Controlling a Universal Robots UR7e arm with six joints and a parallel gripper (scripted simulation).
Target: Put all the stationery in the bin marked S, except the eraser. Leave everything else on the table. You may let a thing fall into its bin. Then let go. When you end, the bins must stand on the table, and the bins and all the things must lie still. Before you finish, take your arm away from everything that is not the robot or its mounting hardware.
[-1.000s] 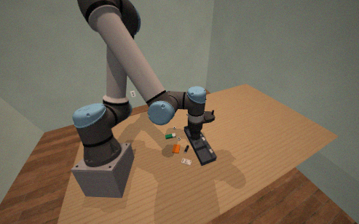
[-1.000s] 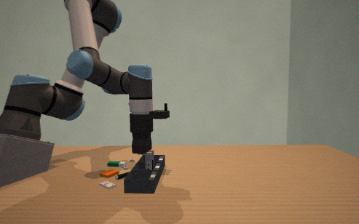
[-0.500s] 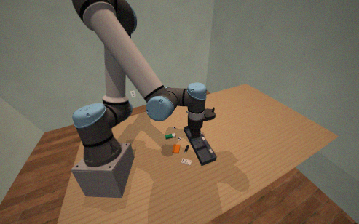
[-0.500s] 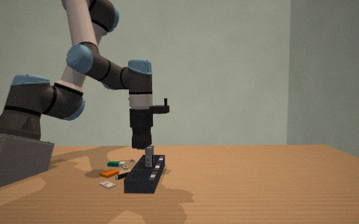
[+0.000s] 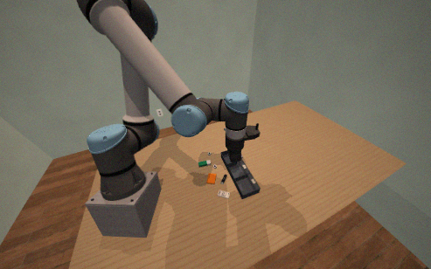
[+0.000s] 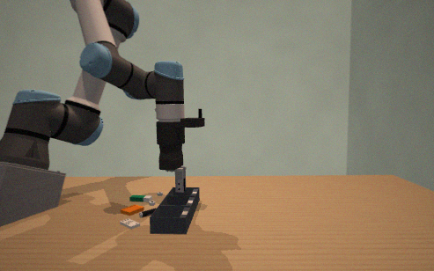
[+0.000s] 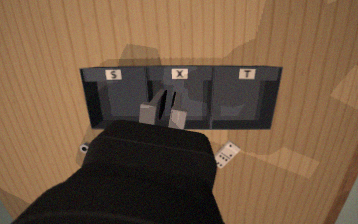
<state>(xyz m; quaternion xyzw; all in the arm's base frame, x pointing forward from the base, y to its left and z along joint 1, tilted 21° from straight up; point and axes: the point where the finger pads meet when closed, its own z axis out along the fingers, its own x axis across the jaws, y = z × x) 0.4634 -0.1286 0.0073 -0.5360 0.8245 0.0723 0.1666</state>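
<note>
Now: the orange block 140 mm behind my hand, 70 mm below it and 30 mm to the left of it. The rest, counted from my hand: white flat piece: 130 mm behind, 70 mm below, 60 mm to the right; black stick: 90 mm behind, 70 mm below; dark three-compartment bin tray: 60 mm below, 10 mm to the right, 10 mm behind.
</note>
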